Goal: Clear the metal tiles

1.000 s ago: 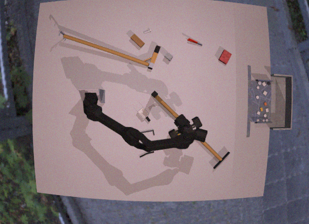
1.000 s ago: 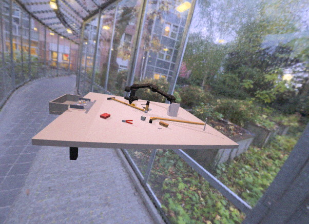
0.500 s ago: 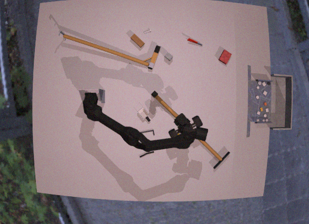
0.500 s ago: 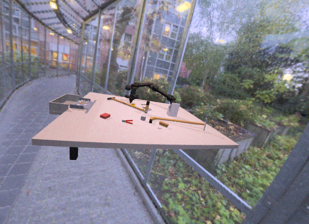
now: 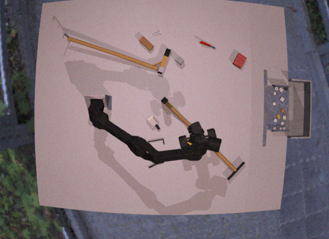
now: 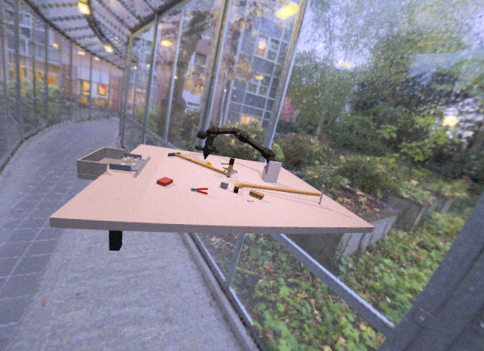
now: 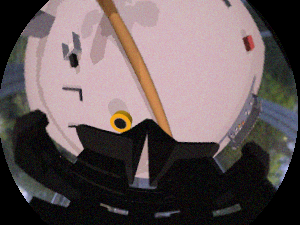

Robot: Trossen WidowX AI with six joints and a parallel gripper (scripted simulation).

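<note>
Now: gripper tip 3 cm short of the long scraper. The rest, counted from my gripper tip: black strip 22 cm behind, 16 cm to the right, 6 cm below; hex key 20 cm behind, 6 cm below, 3 cm to the right; yellow tape roll 5 cm to the right, 5 cm below, 5 cm behind.
</note>
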